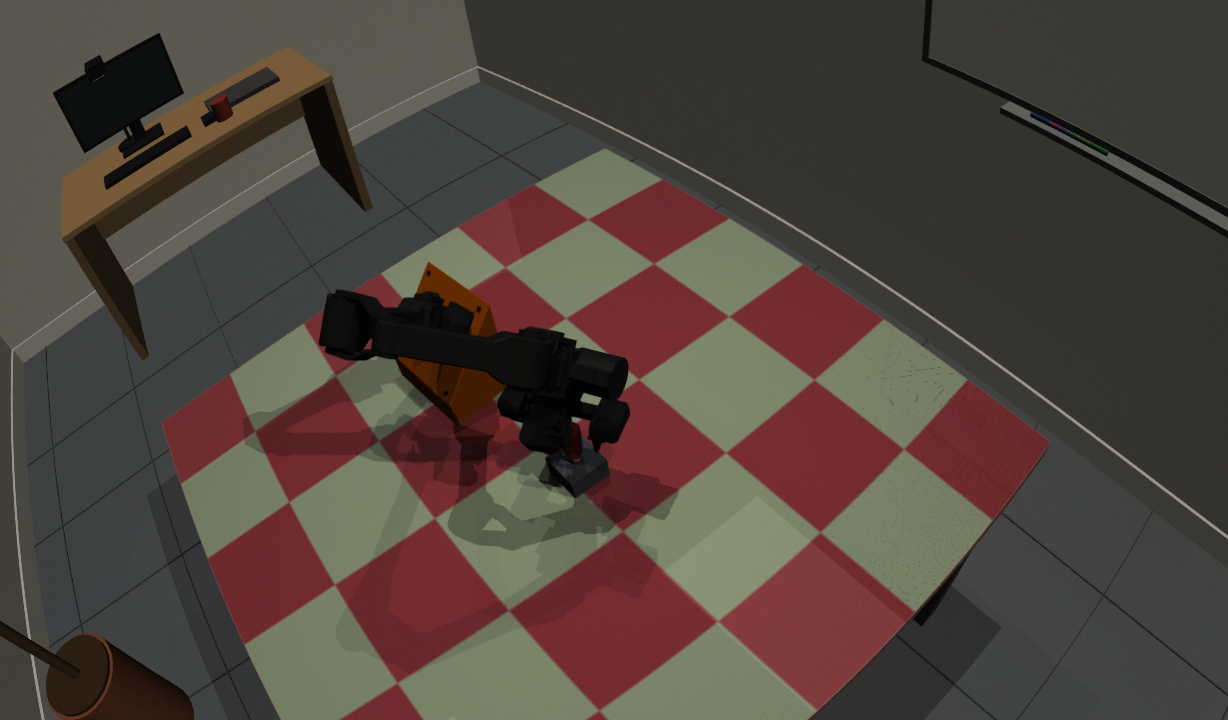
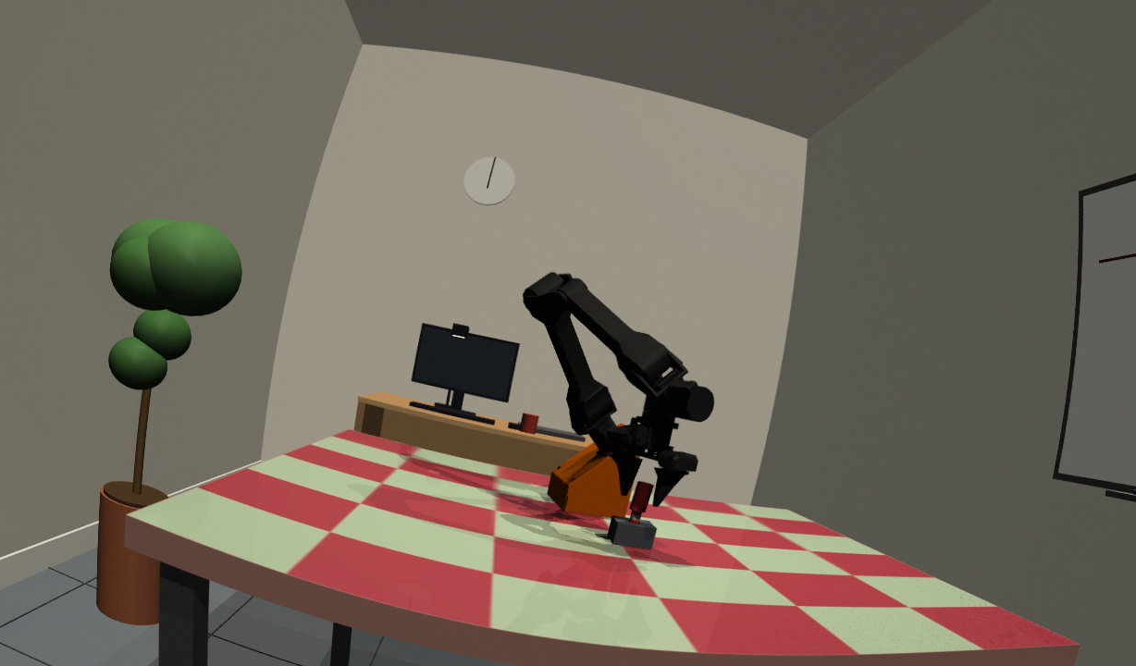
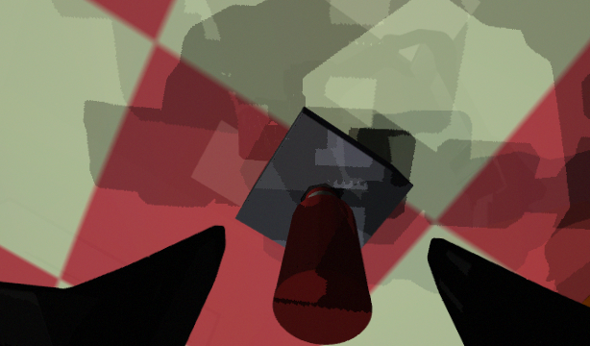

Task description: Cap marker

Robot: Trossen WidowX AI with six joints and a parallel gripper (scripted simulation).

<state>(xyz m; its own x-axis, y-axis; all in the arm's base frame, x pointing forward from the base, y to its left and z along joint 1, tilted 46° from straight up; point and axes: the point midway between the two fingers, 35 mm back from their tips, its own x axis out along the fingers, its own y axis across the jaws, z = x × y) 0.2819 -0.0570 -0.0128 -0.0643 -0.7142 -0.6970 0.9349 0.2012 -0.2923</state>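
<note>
My gripper tip is 1 cm below the cap. Round my gripper tip: holder block 6 cm below.
</note>
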